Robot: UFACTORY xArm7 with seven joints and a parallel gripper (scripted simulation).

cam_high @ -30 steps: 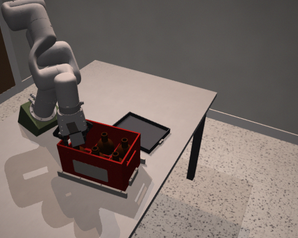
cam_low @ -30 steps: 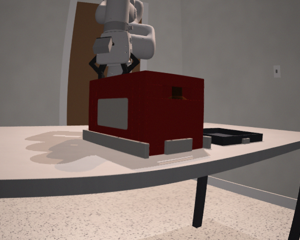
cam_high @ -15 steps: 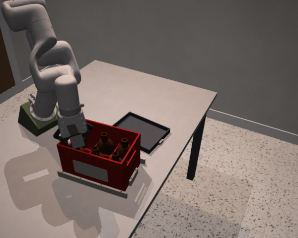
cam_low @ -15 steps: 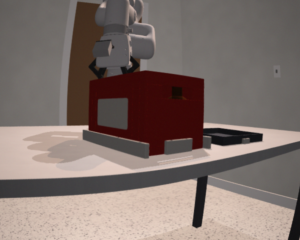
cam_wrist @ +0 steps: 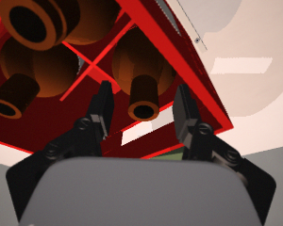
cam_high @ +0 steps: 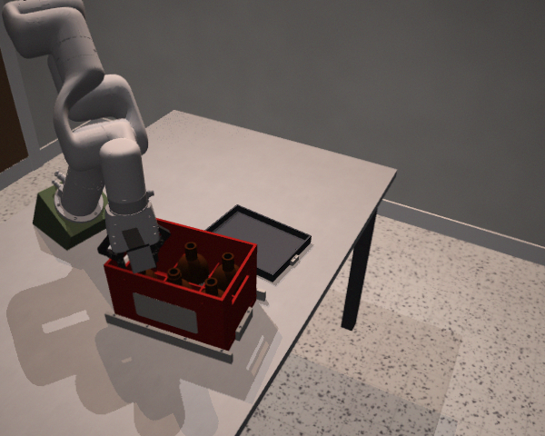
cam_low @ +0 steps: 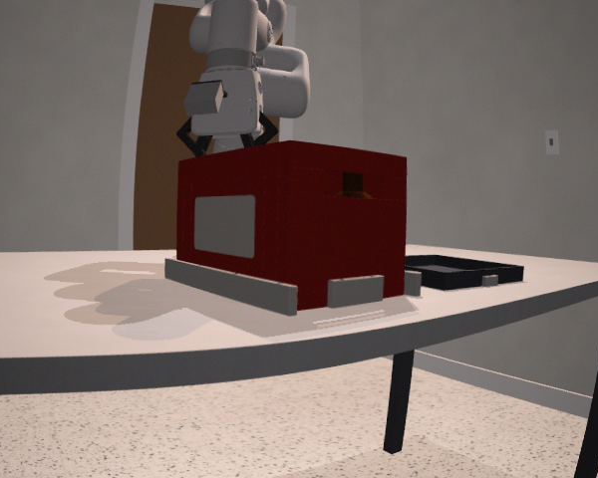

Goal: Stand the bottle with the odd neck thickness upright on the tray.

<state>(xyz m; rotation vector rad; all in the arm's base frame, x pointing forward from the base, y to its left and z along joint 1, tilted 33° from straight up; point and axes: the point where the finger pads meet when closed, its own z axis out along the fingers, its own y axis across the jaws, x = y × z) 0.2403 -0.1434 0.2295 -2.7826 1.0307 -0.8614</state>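
The red crate is 8 cm ahead of my hand, 4 cm to the left of it and 7 cm below it. The rest, counted from my hand: black tray: 13 cm ahead, 33 cm to the left, 15 cm below.
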